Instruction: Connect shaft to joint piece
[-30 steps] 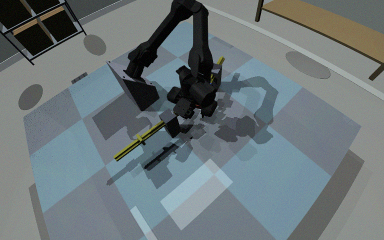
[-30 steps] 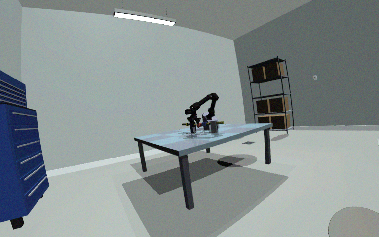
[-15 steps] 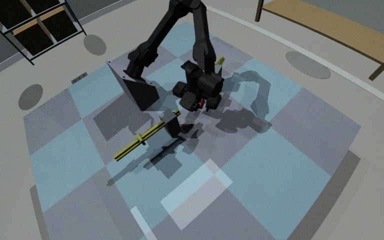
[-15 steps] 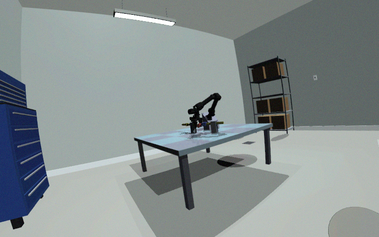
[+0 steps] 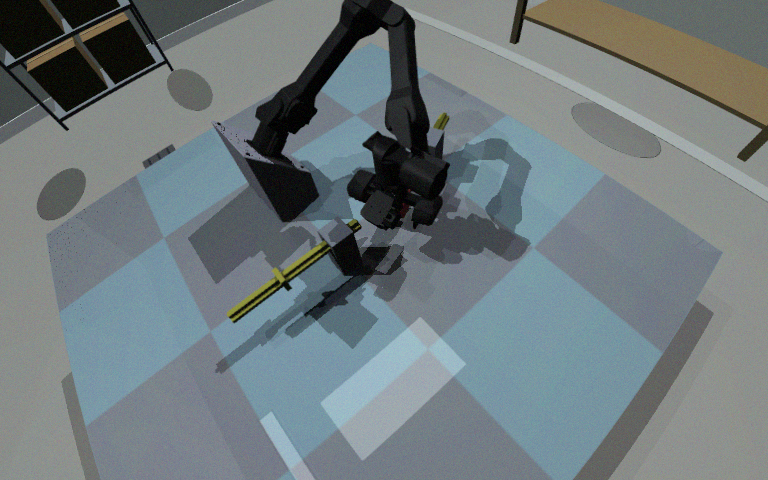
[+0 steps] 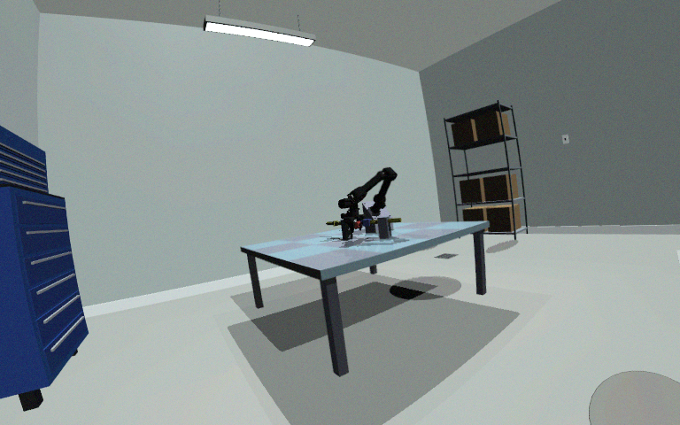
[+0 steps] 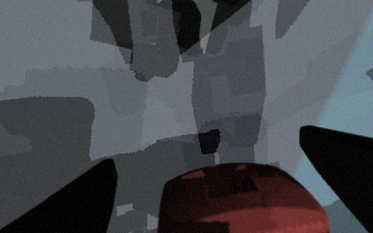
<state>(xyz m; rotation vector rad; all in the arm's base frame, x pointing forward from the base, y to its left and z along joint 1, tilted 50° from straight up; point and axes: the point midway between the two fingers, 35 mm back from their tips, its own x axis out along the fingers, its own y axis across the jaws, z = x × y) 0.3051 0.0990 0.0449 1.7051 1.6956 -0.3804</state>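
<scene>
My gripper tip is 10 mm past the dark red joint piece, 10 mm to the right of it and 40 mm below it.
</scene>
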